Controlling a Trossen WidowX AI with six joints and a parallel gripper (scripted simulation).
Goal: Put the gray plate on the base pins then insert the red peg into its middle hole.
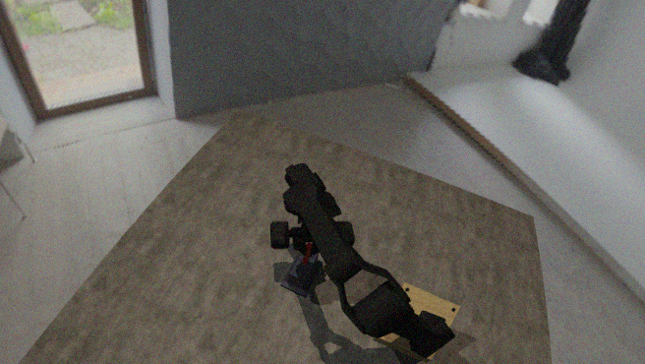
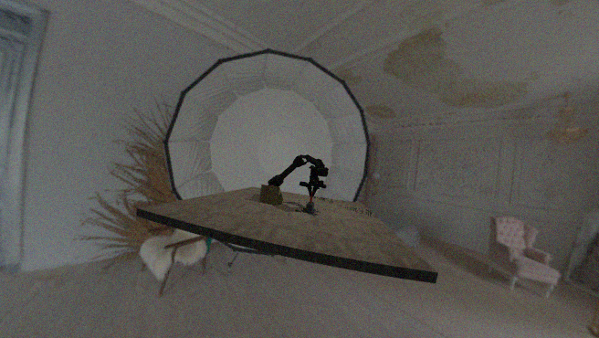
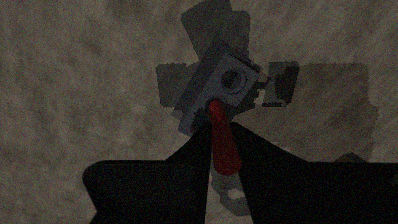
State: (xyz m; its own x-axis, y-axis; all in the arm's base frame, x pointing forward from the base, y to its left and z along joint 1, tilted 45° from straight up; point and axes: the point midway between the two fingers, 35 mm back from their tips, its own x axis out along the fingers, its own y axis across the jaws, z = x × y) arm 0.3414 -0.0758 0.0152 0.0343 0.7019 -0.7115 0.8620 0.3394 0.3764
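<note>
The gray plate is 60 mm below my gripper tip. Round my gripper tip: red peg (right at my gripper tip).
</note>
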